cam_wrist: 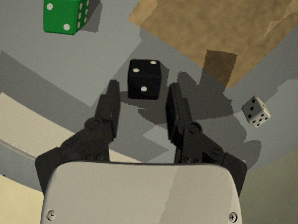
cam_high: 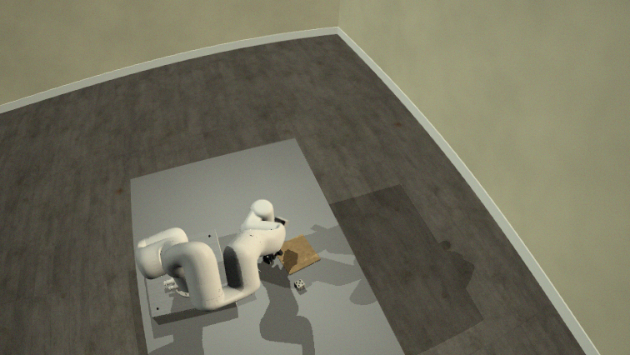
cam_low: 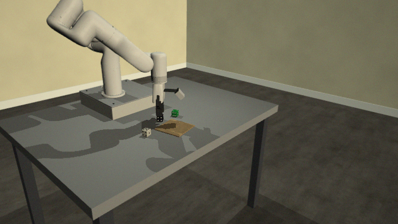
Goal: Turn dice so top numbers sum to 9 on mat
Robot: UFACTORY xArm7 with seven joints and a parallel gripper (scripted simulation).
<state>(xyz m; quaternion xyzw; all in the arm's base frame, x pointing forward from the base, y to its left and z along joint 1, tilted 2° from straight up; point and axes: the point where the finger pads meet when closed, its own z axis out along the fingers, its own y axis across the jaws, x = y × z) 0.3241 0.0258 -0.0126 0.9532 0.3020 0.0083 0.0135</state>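
My hand is 4 cm above the black die. The rest, counted from my hand: green die (9 cm to the left, 4 cm below, 2 cm ahead); then white die (16 cm to the right, 6 cm ahead, 4 cm below); then tan mat (11 cm ahead, 5 cm below, 2 cm to the right).
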